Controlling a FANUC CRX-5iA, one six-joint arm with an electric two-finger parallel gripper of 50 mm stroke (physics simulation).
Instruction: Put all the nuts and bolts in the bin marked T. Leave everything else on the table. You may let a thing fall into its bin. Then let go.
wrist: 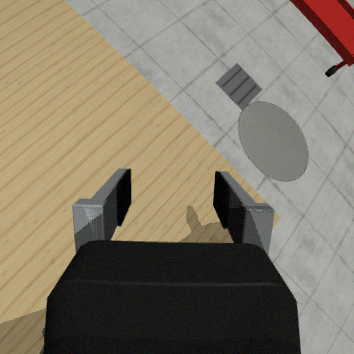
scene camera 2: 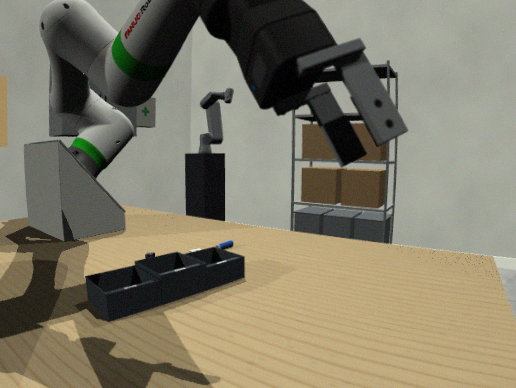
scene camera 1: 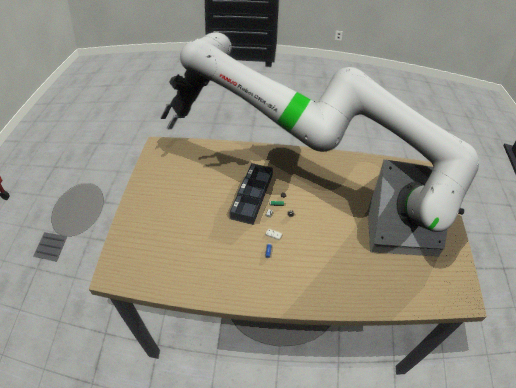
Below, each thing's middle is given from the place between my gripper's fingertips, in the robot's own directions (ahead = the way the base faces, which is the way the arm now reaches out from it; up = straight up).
I see my gripper 340 mm past the black three-compartment bin [scene camera 2: 151, 282], 80 mm to the right of it and 200 mm above it.
